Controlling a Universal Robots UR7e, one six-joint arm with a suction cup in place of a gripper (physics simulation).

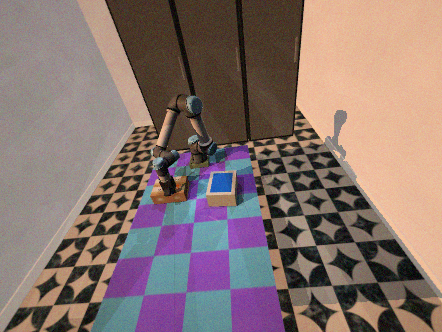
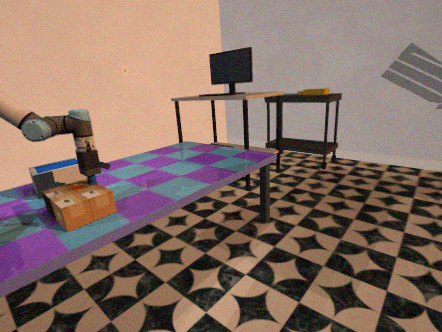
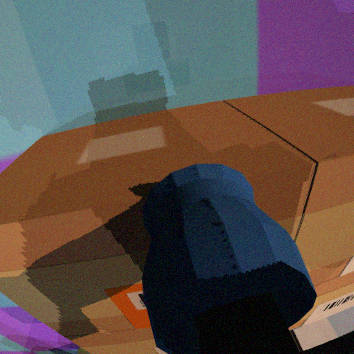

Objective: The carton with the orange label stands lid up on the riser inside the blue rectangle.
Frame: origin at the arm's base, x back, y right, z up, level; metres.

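Seen in the pictures: hand, its tool point: (image 1: pixel 172 193) (image 2: pixel 92 183) (image 3: pixel 198 206); arm's base, origin of its link: (image 1: pixel 199 158).
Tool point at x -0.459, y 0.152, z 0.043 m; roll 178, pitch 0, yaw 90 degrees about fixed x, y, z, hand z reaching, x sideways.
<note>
Pixels of each thing's top centre, then the offset from my tool point to it. Level surfaces: height alone.
- checkered table, height of its surface: dz -0.090 m
- riser, centre of its top: (image 2: pixel 57 165) (image 1: pixel 221 182) dx +0.035, dy -0.377, dz +0.030 m
- blue rectangle, centre of its top: (image 2: pixel 57 165) (image 1: pixel 221 182) dx +0.035, dy -0.377, dz +0.030 m
The brown carton (image 1: pixel 160 198) (image 2: pixel 81 209) (image 3: pixel 123 168) stands on the checkered table (image 1: pixel 210 236) (image 2: pixel 171 186), left of the riser. Its orange label (image 2: pixel 76 186) (image 3: pixel 128 305) is on the top face, along with white barcode labels. My suction cup (image 1: pixel 167 192) (image 2: pixel 92 179) (image 3: pixel 207 179) points down and presses on the carton's top beside the orange label; its shadow meets the cup. The carton rests on the table. The riser (image 1: pixel 221 198) (image 2: pixel 46 178), a tan box, carries the blue rectangle (image 1: pixel 221 182) (image 2: pixel 56 165) on top, and nothing stands on it.
The arm's base (image 1: pixel 198 162) stands on the table behind the carton and riser. Dark wardrobe doors (image 1: pixel 214 71) fill the back wall. A desk with a monitor (image 2: pixel 230 66) and a dark cart (image 2: pixel 303 96) with a yellow item (image 2: pixel 314 91) stand beyond the table's far end.
</note>
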